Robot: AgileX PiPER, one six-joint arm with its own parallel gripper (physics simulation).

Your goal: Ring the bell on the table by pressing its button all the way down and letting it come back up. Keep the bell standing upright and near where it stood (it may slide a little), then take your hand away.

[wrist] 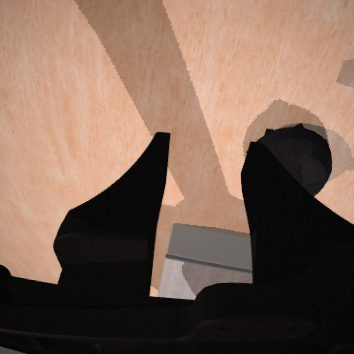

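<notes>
The bell [312,155], a dark, faceted dome, stands on the table in the right half of the wrist view. The right finger covers its lower left part, and its button is hidden behind that finger. My gripper [207,153] is open and partly narrowed, with a gap between the fingers and nothing held. The bell lies outside this gap, beyond the right finger. Whether that finger touches the bell cannot be told from this view.
A grey block with a paler side [210,246] shows between the fingers at the bottom, partly hidden by the gripper's body. A broad arm shadow crosses the wooden table [45,100]. Another small grey shadow or patch is at the right edge.
</notes>
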